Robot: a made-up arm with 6 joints.
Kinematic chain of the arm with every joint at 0, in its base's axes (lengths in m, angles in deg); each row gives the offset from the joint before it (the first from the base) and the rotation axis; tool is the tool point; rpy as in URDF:
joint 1: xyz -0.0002 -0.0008 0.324 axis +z
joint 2: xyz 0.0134 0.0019 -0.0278 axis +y
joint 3: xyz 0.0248 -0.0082 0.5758 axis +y
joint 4: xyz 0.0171 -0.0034 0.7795 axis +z
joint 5: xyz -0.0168 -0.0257 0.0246 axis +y
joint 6: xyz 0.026 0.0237 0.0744 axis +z
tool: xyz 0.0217 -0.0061 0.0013 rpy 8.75 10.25 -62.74
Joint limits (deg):
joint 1: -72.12..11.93
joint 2: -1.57..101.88
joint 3: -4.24..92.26
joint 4: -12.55..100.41
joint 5: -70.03..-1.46
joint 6: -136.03..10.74
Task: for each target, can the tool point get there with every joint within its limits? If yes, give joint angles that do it. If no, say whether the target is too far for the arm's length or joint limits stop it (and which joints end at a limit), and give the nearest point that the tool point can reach.
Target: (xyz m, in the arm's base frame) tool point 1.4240 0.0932 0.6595
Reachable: yes | joints 4.52 66.75 11.05 18.36 -14.21 -11.72
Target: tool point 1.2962 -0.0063 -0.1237
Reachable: yes | joints 1.03 81.75 46.23 -1.72 -61.28 -105.04
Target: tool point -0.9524 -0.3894 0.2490
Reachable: no: joint limits stop it (at a limit: joint 1, joint 3, joint 4, joint 5, joint 6) | nearest point 0.1617 -0.8019 -0.2921 | short by 1.305 m
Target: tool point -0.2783 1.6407 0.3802
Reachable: no: too far | nearest point 0.8794 0.2047 0.8366 | short by 1.900 m
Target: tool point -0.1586 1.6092 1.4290
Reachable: no: too far | nearest point -0.0438 0.1231 1.6969 | short by 1.514 m
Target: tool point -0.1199 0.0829 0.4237
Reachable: no: joint limits stop it (at a limit: joint 1, joint 2, joint 3, joint 4, joint 5, joint 6) | nearest point 0.1757 -0.8451 0.8173 | short by 1.050 m
